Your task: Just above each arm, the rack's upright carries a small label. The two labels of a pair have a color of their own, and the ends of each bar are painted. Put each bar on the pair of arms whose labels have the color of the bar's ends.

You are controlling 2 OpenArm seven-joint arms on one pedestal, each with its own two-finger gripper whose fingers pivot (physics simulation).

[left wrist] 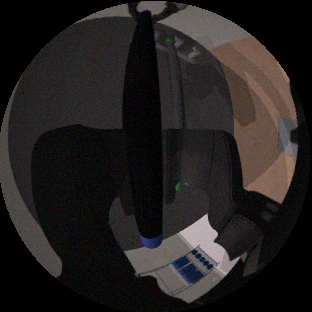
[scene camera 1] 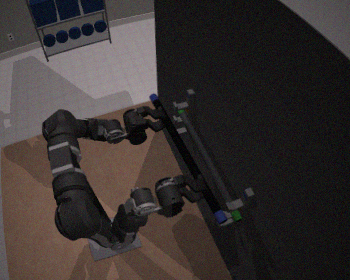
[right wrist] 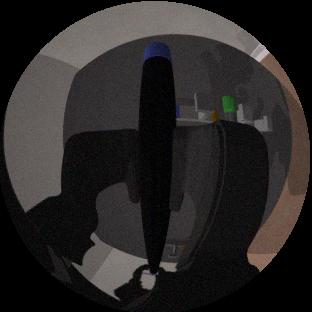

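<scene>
A black bar with blue ends (scene camera 1: 185,152) (left wrist: 143,100) (right wrist: 157,100) is held by both grippers. My left gripper (scene camera 1: 162,121) (left wrist: 148,200) is shut on it near its upper end in scene camera 1. My right gripper (scene camera 1: 201,188) (right wrist: 155,198) is shut on it nearer its lower end. Its lower blue end (scene camera 1: 220,216) appears close beside the lower rack arms; contact cannot be told. A grey bar with green ends (scene camera 1: 207,157) (left wrist: 176,85) lies along the rack. In the right wrist view, a blue label (right wrist: 177,111) and an orange label (right wrist: 215,115) show.
Pale rack arms stick out at the upper end (scene camera 1: 182,130) and lower end (scene camera 1: 249,192) in scene camera 1. A large dark panel (scene camera 1: 280,115) stands behind them. A shelf unit with blue bins (scene camera 1: 75,20) stands at the upper left.
</scene>
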